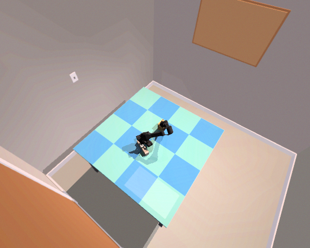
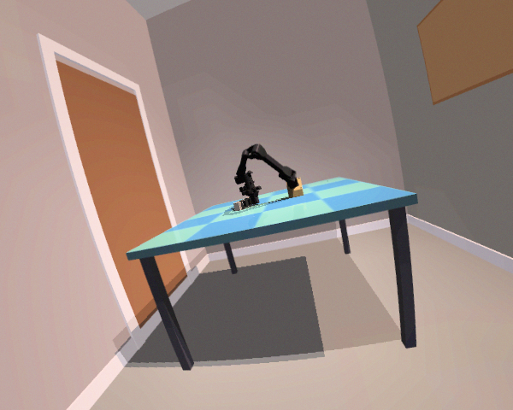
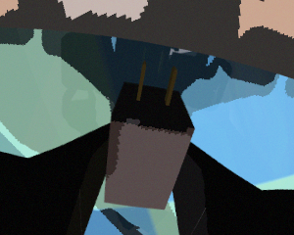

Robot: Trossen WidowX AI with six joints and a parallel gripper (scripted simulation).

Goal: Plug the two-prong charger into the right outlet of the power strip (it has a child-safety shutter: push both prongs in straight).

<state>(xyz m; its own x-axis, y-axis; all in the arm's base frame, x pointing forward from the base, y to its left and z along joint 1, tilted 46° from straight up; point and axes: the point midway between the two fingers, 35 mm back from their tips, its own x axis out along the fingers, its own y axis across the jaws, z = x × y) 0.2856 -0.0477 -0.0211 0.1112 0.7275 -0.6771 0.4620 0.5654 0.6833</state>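
My gripper tip is 2 cm short of the two-prong charger, 1 cm to the left of it and 1 cm below it.
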